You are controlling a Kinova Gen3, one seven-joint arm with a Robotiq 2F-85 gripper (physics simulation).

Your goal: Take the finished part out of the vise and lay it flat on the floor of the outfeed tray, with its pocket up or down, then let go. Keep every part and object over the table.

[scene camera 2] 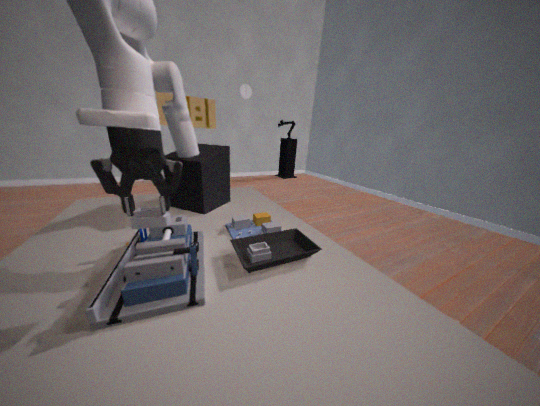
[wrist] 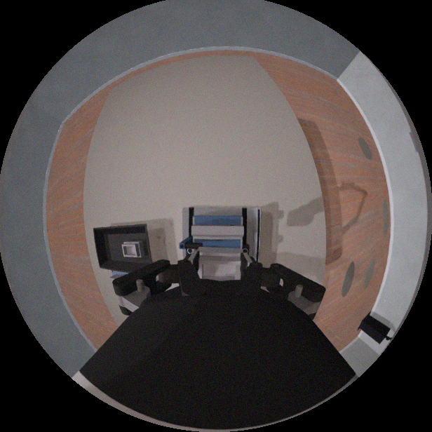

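Seen in the pictures: gripper, fingertip midpoint: (scene camera 2: 148, 213); arm's base, origin of the base link: (scene camera 2: 188, 154).
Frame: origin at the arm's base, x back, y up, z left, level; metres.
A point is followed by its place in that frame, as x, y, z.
My gripper (scene camera 2: 145, 206) {-0.516, -0.060, -0.175} (wrist: 219, 259) points down, shut on the light grey finished part (scene camera 2: 148, 218) {-0.522, -0.067, -0.177} (wrist: 220, 270). The part looks level, with its pocket up in the wrist view. It is held over the back end of the vise (scene camera 2: 155, 291) {-0.570, -0.205, -0.184} (wrist: 218, 220), above the jaws in the scene view; the exact gap below it is hard to tell. The vise has blue and grey jaws on a grey base. The black outfeed tray (scene camera 2: 295, 250) {-0.556, -0.236, 0.192} (wrist: 113, 247) stands beside the vise, to the right in the scene view and to the left in the wrist view.
A small light grey part (scene camera 2: 259, 252) {-0.546, -0.209, 0.066} (wrist: 131, 250) with its opening up sits in the tray. Behind the tray are a blue plate (scene camera 2: 242, 233) {-0.376, -0.240, 0.092} with grey blocks and a yellow block (scene camera 2: 261, 218) {-0.352, -0.209, 0.185}. A large black box (scene camera 2: 215, 175) {-0.079, -0.087, 0.092} stands at the back. The table edge runs beyond the tray.
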